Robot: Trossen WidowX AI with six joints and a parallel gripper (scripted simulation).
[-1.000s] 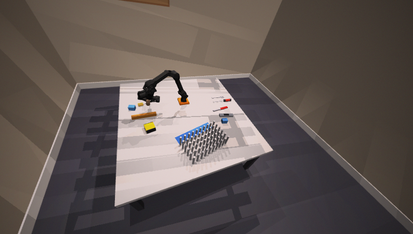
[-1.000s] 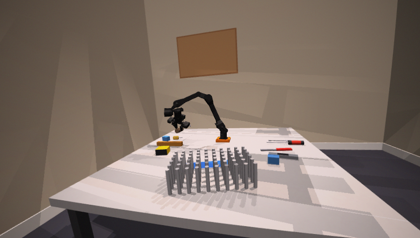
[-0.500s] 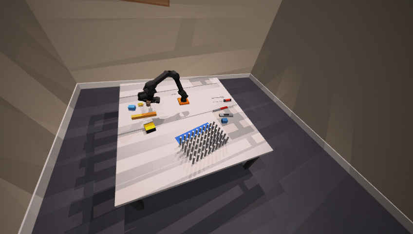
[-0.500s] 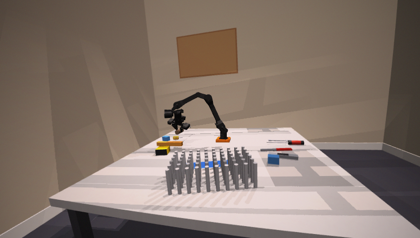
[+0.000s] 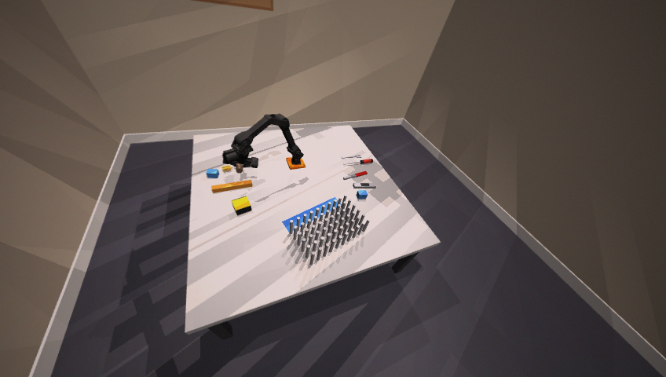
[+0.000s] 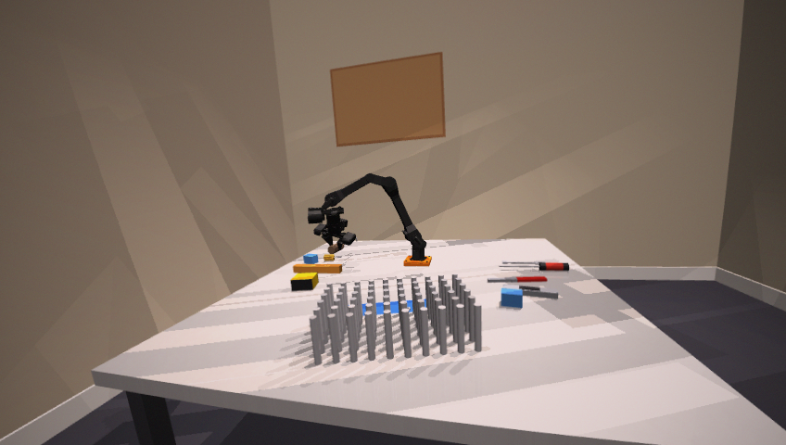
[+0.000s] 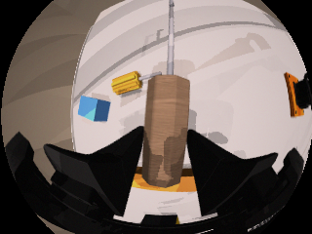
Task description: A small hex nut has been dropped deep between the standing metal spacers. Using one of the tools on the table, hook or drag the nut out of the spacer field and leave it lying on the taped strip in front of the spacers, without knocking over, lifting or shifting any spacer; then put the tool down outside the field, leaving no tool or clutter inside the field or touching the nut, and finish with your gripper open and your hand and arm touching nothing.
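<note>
The wooden-handled tool is 110 mm behind my gripper tip and 10 mm to the right of it. From my gripper tip the other things lie so: orange bar: 100 mm ahead, 40 mm to the right, 70 mm below; black block: 260 mm ahead, 20 mm to the left, 60 mm below; short orange-handled tool: 60 mm behind, 80 mm to the right, 70 mm below.
</note>
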